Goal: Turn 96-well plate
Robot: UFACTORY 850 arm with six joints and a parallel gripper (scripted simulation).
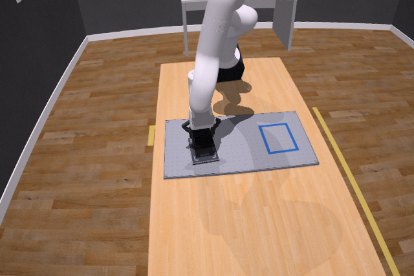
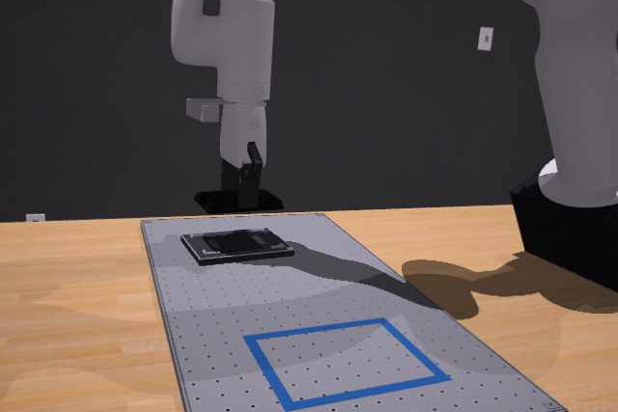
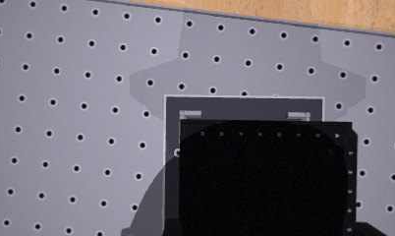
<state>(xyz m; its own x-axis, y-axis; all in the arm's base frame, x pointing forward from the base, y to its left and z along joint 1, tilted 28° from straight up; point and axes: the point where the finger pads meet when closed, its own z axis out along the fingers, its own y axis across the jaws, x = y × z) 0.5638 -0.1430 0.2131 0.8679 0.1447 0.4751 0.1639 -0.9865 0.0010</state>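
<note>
Right now my hand is 9 cm above the plate nest N1. From my hand the other things lie so: black 96-well plate (1 cm below).
</note>
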